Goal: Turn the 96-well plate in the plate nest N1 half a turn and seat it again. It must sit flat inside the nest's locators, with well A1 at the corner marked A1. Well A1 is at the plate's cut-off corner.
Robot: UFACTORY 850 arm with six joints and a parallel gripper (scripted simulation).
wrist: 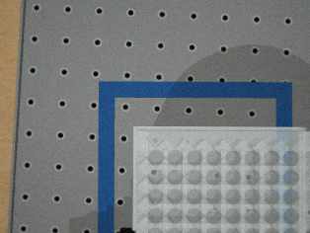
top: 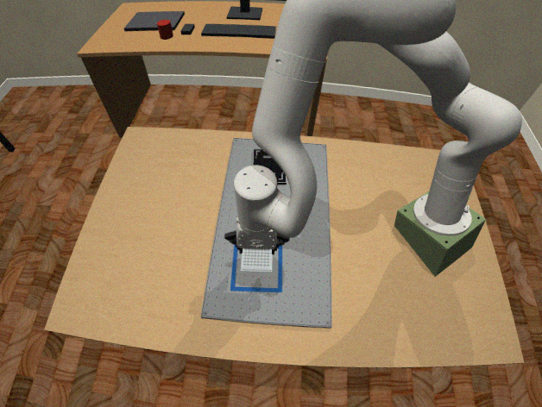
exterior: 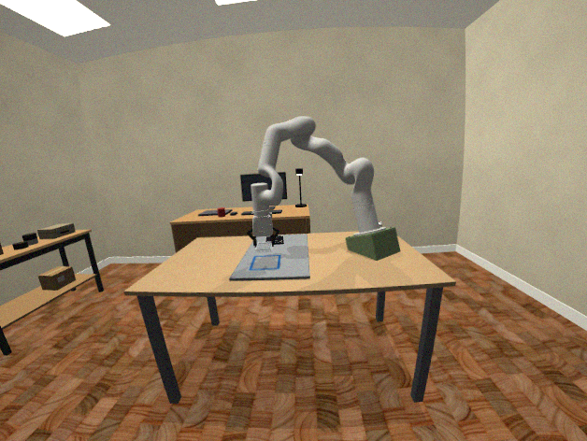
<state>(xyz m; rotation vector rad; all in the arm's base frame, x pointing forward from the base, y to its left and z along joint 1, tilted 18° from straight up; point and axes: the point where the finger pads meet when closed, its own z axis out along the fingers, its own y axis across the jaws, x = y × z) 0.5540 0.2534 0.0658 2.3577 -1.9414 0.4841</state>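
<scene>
Right now my hand is 40 mm short of the plate nest, 370 mm to the left of it and 90 mm above it. Also, from my hand: 96-well plate: 10 mm below.
</scene>
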